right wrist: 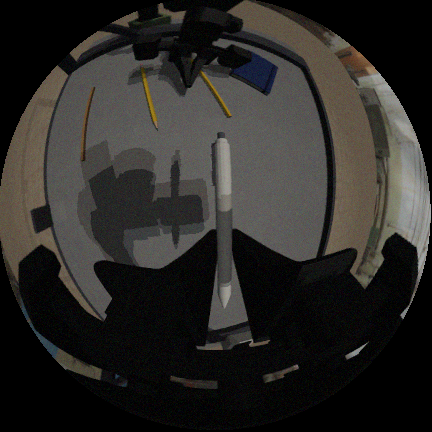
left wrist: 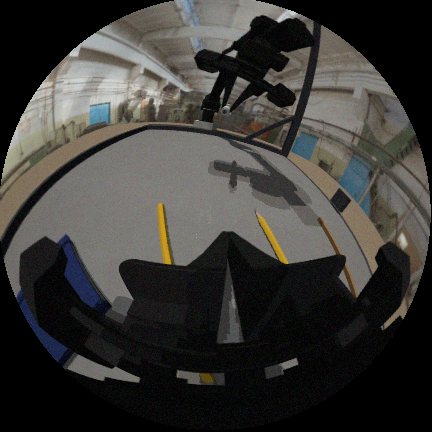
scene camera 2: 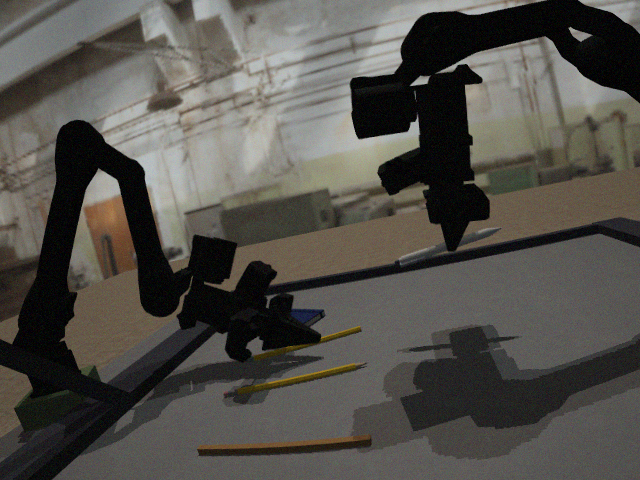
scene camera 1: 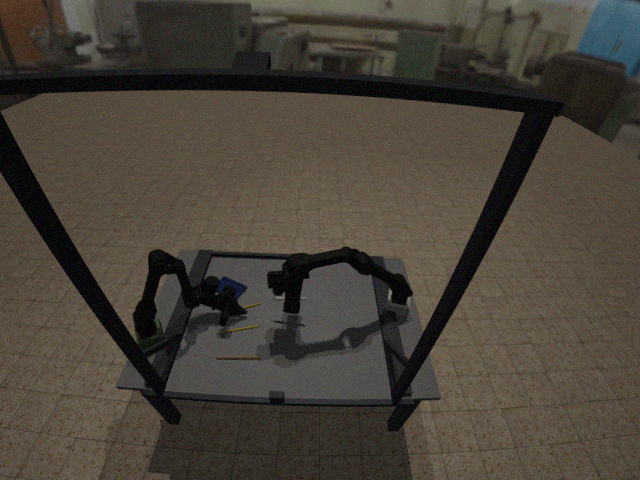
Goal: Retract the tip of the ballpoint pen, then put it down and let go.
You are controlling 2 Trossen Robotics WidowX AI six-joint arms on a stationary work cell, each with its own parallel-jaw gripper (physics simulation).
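Pixels of known places: left gripper, fingertip midpoint: (right wrist: 187, 86) (left wrist: 226, 236) (scene camera 2: 320, 338) (scene camera 1: 247, 312); right gripper, fingertip midpoint: (right wrist: 223, 234) (scene camera 2: 450, 248) (scene camera 1: 292, 299); left arm's base, link origin: (scene camera 1: 147, 330); right arm's base, link origin: (right wrist: 240, 345) (left wrist: 206, 121) (scene camera 1: 399, 298).
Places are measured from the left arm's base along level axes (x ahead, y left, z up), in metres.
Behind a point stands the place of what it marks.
The ballpoint pen (scene camera 1: 279, 297) {z 0.079, x 0.534, y -0.148 m} (scene camera 2: 421, 255) {z 0.075, x 0.541, y -0.162 m} (left wrist: 226, 110) {z 0.072, x 0.518, y -0.141 m} (right wrist: 224, 190) {z 0.082, x 0.549, y -0.161 m}, light and grey, is held crosswise above the table (scene camera 1: 330, 379) {z -0.040, x 0.569, y -0.510 m} by my right gripper (scene camera 1: 291, 311) {z 0.076, x 0.577, y -0.178 m} (scene camera 2: 452, 248) {z 0.076, x 0.577, y -0.178 m} (right wrist: 223, 234) {z 0.076, x 0.577, y -0.178 m}, which is shut on its grey part. In the right wrist view its dark button (right wrist: 221, 135) {z 0.073, x 0.517, y -0.138 m} points up the picture, toward my left arm, and its pale cone is between the fingers' lower parts. Whether the writing tip is out is too small to tell. My left gripper (scene camera 1: 245, 312) {z -0.015, x 0.402, y -0.090 m} (scene camera 2: 318, 338) {z -0.015, x 0.402, y -0.090 m} (left wrist: 226, 236) {z -0.015, x 0.402, y -0.090 m} (right wrist: 188, 86) {z -0.015, x 0.402, y -0.090 m} is shut and empty, low over the table, apart from the pen.
One yellow pencil (scene camera 1: 253, 305) {z -0.035, x 0.445, y -0.050 m} (scene camera 2: 341, 334) {z -0.035, x 0.445, y -0.052 m} (left wrist: 163, 232) {z -0.033, x 0.435, y -0.048 m} lies partly behind my left gripper; another yellow pencil (scene camera 1: 244, 329) {z -0.036, x 0.360, y -0.148 m} (scene camera 2: 305, 378) {z -0.036, x 0.357, y -0.147 m} (right wrist: 149, 100) {z -0.033, x 0.377, y -0.148 m} lies nearer. A brown stick (scene camera 1: 237, 358) {z -0.035, x 0.291, y -0.264 m} (scene camera 2: 284, 445) {z -0.033, x 0.301, y -0.266 m} lies nearest in both scene views. A blue book (scene camera 1: 232, 286) {z -0.029, x 0.397, y 0.096 m} (right wrist: 257, 74) {z -0.028, x 0.406, y 0.075 m} lies beyond my left gripper.
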